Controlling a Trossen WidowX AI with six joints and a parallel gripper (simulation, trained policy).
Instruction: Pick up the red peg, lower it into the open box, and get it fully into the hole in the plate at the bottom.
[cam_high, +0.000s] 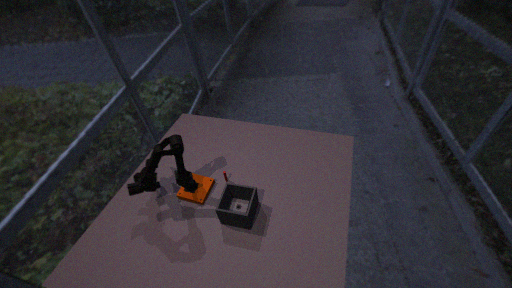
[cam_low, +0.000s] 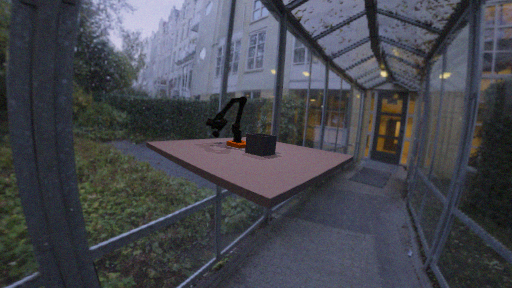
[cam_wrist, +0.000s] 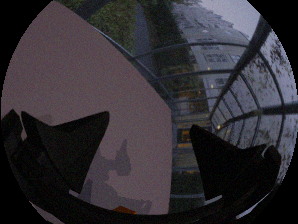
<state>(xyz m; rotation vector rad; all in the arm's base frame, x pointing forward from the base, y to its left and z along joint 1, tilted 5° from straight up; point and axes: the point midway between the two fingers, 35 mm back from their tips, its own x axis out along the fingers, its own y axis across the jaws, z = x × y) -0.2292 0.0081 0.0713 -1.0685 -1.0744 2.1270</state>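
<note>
Now: gripper tip 42 cm short of the red peg, 7 cm to the right of it and 7 cm above it.
</note>
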